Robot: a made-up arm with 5 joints.
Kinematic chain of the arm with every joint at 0, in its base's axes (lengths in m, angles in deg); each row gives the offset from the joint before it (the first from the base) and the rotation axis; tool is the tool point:
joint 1: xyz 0 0 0.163 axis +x
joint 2: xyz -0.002 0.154 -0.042 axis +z
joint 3: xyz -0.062 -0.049 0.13 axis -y
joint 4: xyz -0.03 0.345 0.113 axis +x
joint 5: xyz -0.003 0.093 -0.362 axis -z
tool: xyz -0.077 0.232 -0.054
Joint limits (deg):
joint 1: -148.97..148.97
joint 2: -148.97..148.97
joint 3: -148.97..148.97
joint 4: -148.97..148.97
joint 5: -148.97..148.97
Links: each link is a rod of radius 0.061 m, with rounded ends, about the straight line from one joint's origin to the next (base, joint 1, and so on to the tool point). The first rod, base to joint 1, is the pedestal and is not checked.
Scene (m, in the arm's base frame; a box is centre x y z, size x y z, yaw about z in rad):
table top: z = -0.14
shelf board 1: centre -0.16 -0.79 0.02 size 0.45 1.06 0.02 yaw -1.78
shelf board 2: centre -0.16 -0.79 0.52 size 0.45 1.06 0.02 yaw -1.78
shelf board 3: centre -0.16 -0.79 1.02 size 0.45 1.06 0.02 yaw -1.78
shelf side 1: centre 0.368 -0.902 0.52 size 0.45 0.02 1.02 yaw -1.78
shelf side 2: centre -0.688 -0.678 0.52 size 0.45 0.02 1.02 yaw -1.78
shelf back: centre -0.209 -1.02 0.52 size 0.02 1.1 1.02 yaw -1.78
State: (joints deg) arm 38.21 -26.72 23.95 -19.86 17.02
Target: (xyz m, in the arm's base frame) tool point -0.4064 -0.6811 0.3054
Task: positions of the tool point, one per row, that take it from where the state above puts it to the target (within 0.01 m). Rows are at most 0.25 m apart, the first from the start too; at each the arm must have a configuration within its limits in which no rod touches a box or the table.
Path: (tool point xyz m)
1: 0.1134 0.6101 0.3677
2: -0.0488 0.5487 0.4853
3: -0.1991 0.4092 0.5906
4: -0.3166 0.2046 0.6413
5: -0.3837 -0.0269 0.6081
6: -0.3913 -0.2336 0.4874
7: -0.3398 -0.3672 0.3055
8: -0.3817 -0.4173 0.3370
9: -0.4070 -0.4914 0.3535
10: -0.4152 -0.5828 0.3452
11: -0.4064 -0.6811 0.3054

